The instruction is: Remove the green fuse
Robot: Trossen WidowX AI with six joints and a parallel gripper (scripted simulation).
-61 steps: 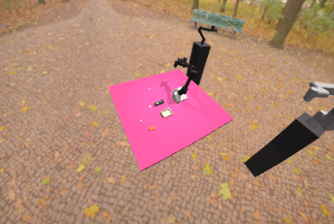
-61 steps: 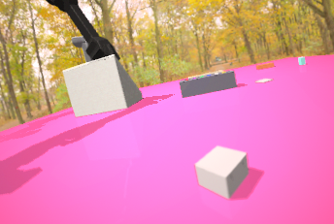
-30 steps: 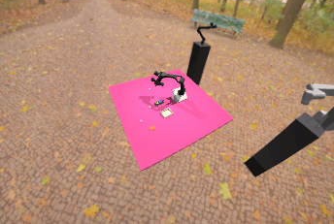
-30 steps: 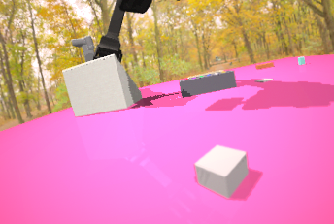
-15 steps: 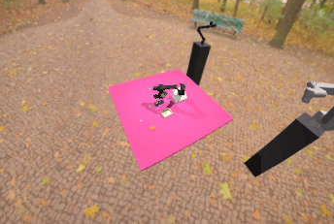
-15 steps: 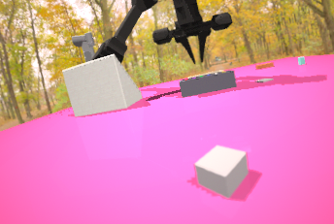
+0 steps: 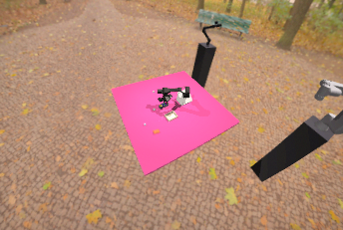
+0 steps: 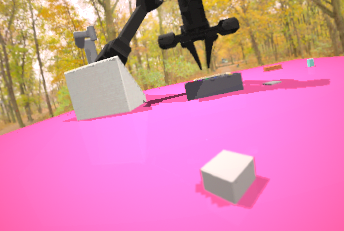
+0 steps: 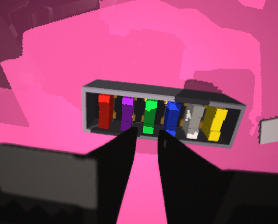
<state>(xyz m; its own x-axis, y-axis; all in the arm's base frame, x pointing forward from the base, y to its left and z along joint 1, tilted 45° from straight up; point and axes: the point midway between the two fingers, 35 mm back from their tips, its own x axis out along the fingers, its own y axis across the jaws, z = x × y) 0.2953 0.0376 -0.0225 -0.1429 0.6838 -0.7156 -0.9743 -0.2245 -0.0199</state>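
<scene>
Right now the green fuse is 4 cm below my gripper tip. Also, from my gripper tip: white fuse 4 cm ahead, 1 cm to the left, 4 cm below; then purple fuse 2 cm behind, 4 cm below; then blue fuse 2 cm ahead, 1 cm to the left, 4 cm below.
</scene>
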